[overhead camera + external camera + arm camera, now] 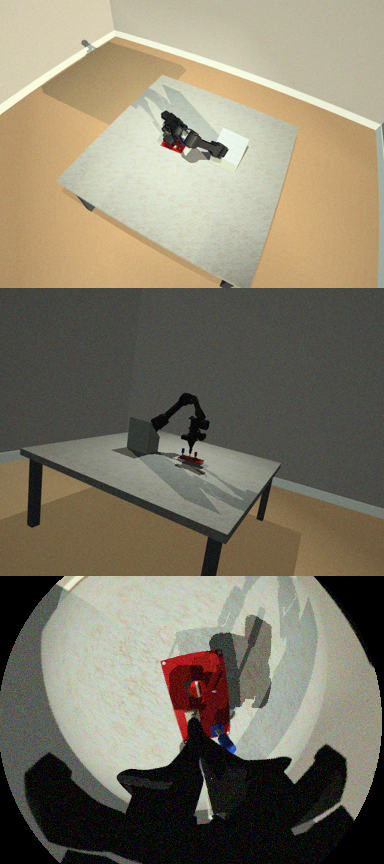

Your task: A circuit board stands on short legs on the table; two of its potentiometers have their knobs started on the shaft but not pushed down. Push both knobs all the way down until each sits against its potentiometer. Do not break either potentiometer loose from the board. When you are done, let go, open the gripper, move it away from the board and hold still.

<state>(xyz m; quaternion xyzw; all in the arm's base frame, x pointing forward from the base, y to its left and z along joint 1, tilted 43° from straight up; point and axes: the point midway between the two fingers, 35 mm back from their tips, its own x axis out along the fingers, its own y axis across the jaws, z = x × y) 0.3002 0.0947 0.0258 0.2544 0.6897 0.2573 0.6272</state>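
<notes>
Now: gripper tip 5 cm short of the red knob and 2 cm above it.
</notes>
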